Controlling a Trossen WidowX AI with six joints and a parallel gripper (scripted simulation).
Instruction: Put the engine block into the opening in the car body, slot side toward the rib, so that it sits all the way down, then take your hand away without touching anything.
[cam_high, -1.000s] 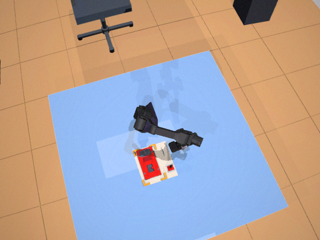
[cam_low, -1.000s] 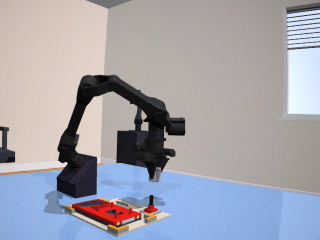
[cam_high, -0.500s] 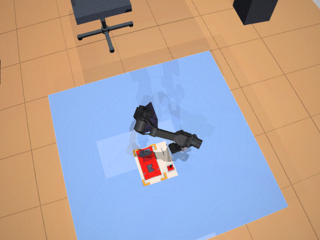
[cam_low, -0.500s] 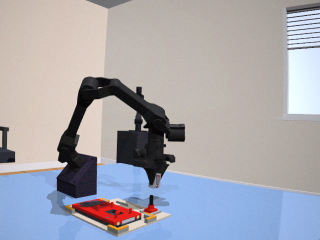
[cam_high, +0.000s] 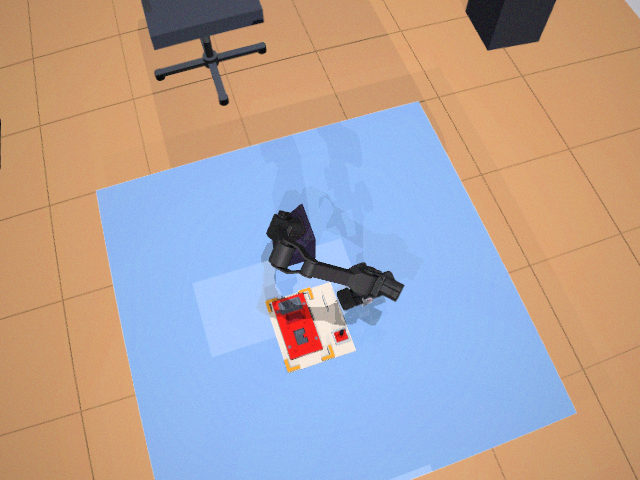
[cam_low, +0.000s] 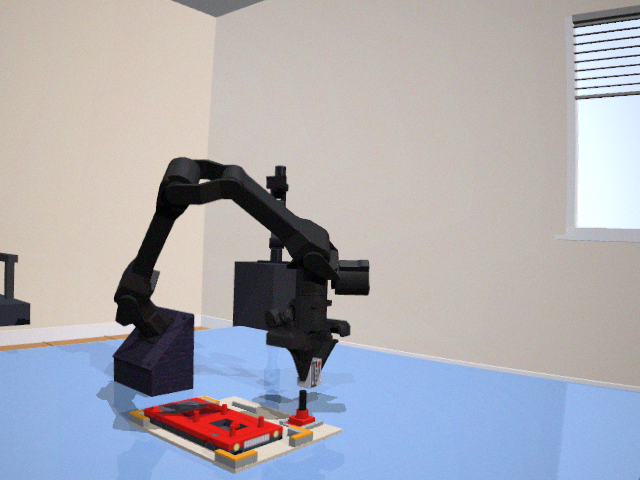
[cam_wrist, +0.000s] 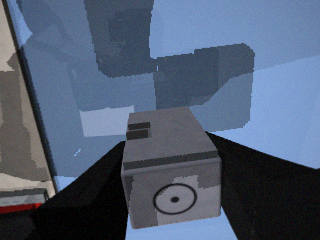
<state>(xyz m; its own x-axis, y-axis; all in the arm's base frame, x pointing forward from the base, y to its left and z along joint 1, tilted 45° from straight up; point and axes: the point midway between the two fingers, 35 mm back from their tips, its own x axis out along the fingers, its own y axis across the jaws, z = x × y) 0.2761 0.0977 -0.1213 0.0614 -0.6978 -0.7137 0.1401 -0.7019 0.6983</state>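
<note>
My gripper tip is now 90 mm short of the dark peg, 100 mm to the left of it and 10 mm above it. Round my gripper tip: grey engine block (10 mm to the right, 10 mm above).
</note>
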